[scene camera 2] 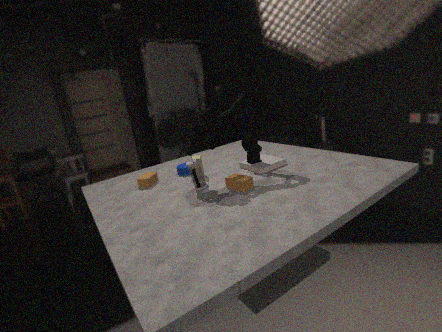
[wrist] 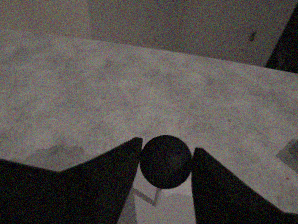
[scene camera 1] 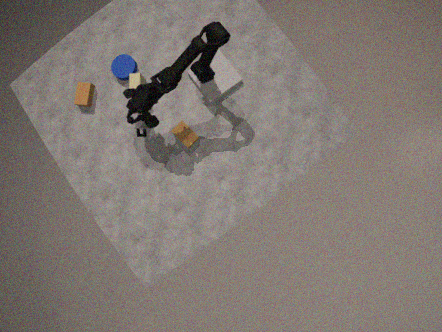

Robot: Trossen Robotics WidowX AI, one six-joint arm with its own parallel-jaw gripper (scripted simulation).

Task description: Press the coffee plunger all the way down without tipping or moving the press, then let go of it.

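Observation:
Scene camera 1 shows the gripper (scene camera 1: 129, 120). Wrist view: the gripper (wrist: 167, 150) is visible too.

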